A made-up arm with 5 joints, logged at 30 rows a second.
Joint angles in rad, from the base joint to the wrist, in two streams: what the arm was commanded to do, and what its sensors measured. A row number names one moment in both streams.
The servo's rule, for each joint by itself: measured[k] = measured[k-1] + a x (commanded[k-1-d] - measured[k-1]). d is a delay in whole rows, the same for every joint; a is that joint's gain. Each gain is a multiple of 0.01, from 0.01 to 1. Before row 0 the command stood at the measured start. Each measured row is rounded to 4 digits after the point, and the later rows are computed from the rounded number. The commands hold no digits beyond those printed.
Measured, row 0:
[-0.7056, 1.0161, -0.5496, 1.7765, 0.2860]
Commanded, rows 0 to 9:
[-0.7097, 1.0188, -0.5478, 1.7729, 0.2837]
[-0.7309, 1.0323, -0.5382, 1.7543, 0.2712]
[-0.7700, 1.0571, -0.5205, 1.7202, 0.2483]
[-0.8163, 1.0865, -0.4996, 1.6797, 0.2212]
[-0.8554, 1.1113, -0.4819, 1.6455, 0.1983]
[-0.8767, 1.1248, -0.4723, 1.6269, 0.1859]
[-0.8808, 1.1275, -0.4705, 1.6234, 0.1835]
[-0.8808, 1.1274, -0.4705, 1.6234, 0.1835]
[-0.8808, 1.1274, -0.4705, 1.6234, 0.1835]
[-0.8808, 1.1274, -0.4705, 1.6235, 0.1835]
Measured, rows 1 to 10:
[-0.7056, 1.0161, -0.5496, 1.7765, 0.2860]
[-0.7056, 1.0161, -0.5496, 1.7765, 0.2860]
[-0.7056, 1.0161, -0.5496, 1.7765, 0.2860]
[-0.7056, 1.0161, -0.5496, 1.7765, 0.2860]
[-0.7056, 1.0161, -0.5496, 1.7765, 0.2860]
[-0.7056, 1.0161, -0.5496, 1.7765, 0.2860]
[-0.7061, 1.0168, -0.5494, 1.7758, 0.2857]
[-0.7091, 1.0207, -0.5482, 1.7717, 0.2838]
[-0.7164, 1.0298, -0.5452, 1.7619, 0.2792]
[-0.7284, 1.0440, -0.5402, 1.7463, 0.2717]
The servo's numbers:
d 6
a 0.12 0.25 0.11 0.19 0.13

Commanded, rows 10 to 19:
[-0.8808, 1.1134, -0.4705, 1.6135, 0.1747]
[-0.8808, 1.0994, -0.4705, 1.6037, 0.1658]
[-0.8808, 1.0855, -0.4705, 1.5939, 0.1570]
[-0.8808, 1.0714, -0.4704, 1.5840, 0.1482]
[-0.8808, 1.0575, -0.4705, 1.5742, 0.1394]
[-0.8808, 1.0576, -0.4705, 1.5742, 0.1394]
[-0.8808, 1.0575, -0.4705, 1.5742, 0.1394]
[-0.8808, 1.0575, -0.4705, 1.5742, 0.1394]
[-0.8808, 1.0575, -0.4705, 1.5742, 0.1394]
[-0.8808, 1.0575, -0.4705, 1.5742, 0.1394]
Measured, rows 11 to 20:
[-0.7436, 1.0608, -0.5338, 1.7271, 0.2622]
[-0.7596, 1.0768, -0.5270, 1.7081, 0.2523]
[-0.7741, 1.0895, -0.5208, 1.6920, 0.2434]
[-0.7869, 1.0990, -0.5153, 1.6790, 0.2356]
[-0.7982, 1.1061, -0.5104, 1.6684, 0.2288]
[-0.8081, 1.1114, -0.5060, 1.6599, 0.2229]
[-0.8168, 1.1119, -0.5021, 1.6511, 0.2166]
[-0.8245, 1.1088, -0.4986, 1.6421, 0.2100]
[-0.8313, 1.1030, -0.4955, 1.6329, 0.2031]
[-0.8372, 1.0951, -0.4927, 1.6236, 0.1960]

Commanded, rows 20 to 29:
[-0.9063, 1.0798, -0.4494, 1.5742, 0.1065]
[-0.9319, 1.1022, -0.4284, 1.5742, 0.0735]
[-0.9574, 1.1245, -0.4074, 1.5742, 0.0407]
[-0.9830, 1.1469, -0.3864, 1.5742, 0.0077]
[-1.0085, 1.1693, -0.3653, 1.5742, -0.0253]
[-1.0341, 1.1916, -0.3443, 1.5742, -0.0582]
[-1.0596, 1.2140, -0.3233, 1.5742, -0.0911]
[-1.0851, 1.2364, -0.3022, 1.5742, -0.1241]
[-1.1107, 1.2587, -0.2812, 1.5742, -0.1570]
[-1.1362, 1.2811, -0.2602, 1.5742, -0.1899]
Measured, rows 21 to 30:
[-0.8424, 1.0857, -0.4903, 1.6142, 0.1886]
[-0.8470, 1.0787, -0.4881, 1.6066, 0.1822]
[-0.8511, 1.0734, -0.4862, 1.6004, 0.1766]
[-0.8547, 1.0694, -0.4845, 1.5954, 0.1718]
[-0.8578, 1.0664, -0.4830, 1.5914, 0.1676]
[-0.8606, 1.0642, -0.4816, 1.5881, 0.1639]
[-0.8661, 1.0681, -0.4781, 1.5855, 0.1564]
[-0.8740, 1.0766, -0.4726, 1.5834, 0.1456]
[-0.8840, 1.0886, -0.4654, 1.5817, 0.1320]
[-0.8959, 1.1032, -0.4567, 1.5803, 0.1158]

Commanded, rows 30 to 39:
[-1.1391, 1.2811, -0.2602, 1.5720, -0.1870]
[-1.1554, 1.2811, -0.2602, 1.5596, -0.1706]
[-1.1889, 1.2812, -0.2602, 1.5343, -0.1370]
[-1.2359, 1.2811, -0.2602, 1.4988, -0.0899]
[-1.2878, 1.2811, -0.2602, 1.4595, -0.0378]
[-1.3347, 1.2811, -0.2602, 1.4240, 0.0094]
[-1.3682, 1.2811, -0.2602, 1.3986, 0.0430]
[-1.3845, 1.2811, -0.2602, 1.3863, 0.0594]
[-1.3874, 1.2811, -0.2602, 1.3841, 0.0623]
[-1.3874, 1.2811, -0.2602, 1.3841, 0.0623]
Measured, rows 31 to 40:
[-0.9094, 1.1197, -0.4466, 1.5791, 0.0975]
[-0.9244, 1.1377, -0.4353, 1.5782, 0.0773]
[-0.9406, 1.1568, -0.4230, 1.5774, 0.0554]
[-0.9579, 1.1767, -0.4097, 1.5768, 0.0321]
[-0.9762, 1.1972, -0.3956, 1.5763, 0.0075]
[-0.9954, 1.2182, -0.3807, 1.5759, -0.0182]
[-1.0126, 1.2339, -0.3674, 1.5752, -0.0401]
[-1.0297, 1.2457, -0.3556, 1.5722, -0.0571]
[-1.0488, 1.2546, -0.3451, 1.5650, -0.0675]
[-1.0713, 1.2612, -0.3358, 1.5524, -0.0704]

